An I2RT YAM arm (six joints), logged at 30 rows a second.
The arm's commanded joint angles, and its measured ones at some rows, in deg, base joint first. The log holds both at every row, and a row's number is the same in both.
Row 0, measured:
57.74, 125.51, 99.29, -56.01, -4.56, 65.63
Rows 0 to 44, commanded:
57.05, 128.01, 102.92, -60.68, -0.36, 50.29
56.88, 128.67, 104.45, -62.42, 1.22, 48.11
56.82, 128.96, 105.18, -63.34, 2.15, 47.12
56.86, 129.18, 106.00, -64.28, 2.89, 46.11
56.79, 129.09, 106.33, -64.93, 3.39, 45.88
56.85, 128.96, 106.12, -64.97, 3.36, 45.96
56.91, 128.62, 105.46, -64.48, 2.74, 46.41
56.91, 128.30, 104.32, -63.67, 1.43, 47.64
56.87, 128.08, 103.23, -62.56, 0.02, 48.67
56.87, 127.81, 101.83, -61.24, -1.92, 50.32
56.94, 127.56, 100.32, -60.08, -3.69, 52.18
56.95, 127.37, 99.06, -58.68, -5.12, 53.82
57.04, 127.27, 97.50, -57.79, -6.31, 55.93
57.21, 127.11, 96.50, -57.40, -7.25, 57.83
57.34, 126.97, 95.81, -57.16, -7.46, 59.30
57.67, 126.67, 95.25, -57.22, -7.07, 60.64
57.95, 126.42, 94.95, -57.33, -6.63, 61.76
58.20, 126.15, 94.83, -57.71, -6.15, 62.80
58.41, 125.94, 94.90, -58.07, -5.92, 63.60
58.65, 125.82, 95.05, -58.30, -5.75, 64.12
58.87, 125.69, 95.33, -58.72, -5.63, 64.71
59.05, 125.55, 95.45, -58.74, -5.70, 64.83
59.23, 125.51, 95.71, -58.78, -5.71, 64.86
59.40, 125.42, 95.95, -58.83, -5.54, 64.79
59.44, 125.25, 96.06, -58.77, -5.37, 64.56
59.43, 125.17, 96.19, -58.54, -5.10, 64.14
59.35, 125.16, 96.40, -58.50, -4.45, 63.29
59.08, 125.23, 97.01, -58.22, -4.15, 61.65
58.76, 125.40, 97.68, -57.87, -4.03, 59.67
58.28, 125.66, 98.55, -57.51, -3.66, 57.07
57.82, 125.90, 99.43, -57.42, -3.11, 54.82
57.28, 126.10, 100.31, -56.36, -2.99, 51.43
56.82, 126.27, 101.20, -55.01, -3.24, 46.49
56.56, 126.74, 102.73, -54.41, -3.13, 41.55
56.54, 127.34, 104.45, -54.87, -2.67, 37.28
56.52, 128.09, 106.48, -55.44, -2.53, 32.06
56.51, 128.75, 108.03, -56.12, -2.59, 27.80
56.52, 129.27, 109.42, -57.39, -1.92, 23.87
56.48, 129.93, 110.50, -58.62, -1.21, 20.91
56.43, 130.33, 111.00, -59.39, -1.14, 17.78
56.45, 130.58, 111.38, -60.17, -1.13, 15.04
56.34, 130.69, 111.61, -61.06, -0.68, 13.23
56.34, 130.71, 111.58, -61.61, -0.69, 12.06
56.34, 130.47, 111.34, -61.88, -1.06, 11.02
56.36, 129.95, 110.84, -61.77, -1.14, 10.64
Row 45, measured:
56.10, 129.86, 110.72, -57.36, -2.35, 19.59
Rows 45 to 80, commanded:
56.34, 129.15, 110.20, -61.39, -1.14, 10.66
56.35, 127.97, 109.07, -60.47, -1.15, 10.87
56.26, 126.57, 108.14, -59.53, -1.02, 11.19
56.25, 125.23, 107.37, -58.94, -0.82, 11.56
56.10, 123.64, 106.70, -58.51, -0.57, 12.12
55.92, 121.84, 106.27, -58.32, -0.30, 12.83
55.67, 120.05, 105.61, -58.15, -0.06, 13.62
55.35, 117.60, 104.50, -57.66, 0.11, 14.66
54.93, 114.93, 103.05, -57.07, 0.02, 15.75
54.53, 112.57, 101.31, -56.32, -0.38, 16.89
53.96, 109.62, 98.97, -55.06, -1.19, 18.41
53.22, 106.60, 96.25, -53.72, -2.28, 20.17
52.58, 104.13, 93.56, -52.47, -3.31, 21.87
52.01, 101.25, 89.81, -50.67, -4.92, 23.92
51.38, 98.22, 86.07, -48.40, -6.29, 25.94
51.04, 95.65, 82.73, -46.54, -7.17, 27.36
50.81, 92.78, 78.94, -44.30, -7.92, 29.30
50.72, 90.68, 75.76, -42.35, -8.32, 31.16
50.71, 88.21, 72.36, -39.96, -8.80, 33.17
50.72, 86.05, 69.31, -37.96, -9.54, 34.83
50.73, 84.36, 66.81, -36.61, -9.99, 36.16
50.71, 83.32, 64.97, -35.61, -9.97, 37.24
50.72, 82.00, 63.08, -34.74, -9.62, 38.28
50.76, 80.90, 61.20, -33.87, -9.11, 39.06
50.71, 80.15, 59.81, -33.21, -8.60, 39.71
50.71, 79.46, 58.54, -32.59, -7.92, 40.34
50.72, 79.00, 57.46, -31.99, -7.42, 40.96
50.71, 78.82, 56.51, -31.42, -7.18, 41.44
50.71, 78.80, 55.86, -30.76, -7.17, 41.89
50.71, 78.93, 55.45, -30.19, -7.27, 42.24
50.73, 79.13, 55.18, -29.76, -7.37, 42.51
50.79, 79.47, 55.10, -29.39, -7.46, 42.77
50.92, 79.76, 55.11, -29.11, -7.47, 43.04
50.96, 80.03, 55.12, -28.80, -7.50, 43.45
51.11, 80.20, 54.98, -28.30, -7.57, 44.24
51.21, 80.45, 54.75, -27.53, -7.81, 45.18
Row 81, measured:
50.74, 80.73, 54.92, -30.59, -8.58, 41.91
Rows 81 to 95, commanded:
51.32, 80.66, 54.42, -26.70, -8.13, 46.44
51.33, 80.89, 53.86, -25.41, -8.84, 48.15
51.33, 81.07, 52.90, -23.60, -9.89, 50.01
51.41, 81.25, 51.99, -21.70, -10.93, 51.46
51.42, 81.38, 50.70, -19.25, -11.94, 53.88
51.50, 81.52, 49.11, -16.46, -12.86, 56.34
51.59, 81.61, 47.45, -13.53, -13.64, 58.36
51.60, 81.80, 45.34, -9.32, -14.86, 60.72
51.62, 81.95, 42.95, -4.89, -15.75, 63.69
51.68, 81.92, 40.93, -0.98, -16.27, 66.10
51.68, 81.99, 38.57, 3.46, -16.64, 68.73
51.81, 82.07, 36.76, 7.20, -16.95, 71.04
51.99, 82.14, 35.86, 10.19, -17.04, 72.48
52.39, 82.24, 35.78, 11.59, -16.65, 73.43
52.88, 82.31, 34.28, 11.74, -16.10, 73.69
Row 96, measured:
51.86, 81.97, 35.77, 0.93, -15.77, 66.15
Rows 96 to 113, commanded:
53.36, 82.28, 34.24, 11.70, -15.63, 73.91
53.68, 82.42, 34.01, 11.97, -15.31, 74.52
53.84, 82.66, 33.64, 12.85, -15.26, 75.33
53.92, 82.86, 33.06, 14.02, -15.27, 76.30
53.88, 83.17, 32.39, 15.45, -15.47, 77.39
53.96, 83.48, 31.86, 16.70, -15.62, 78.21
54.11, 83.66, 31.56, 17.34, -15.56, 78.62
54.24, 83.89, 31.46, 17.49, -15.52, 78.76
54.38, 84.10, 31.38, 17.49, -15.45, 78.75
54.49, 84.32, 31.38, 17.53, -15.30, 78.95
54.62, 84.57, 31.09, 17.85, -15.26, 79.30
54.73, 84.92, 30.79, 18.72, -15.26, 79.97
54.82, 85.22, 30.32, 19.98, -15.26, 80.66
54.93, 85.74, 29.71, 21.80, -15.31, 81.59
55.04, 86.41, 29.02, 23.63, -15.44, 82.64
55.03, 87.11, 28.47, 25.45, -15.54, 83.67
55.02, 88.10, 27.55, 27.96, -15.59, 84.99
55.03, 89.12, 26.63, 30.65, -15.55, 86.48
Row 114, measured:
54.74, 86.46, 28.99, 24.05, -16.12, 81.08
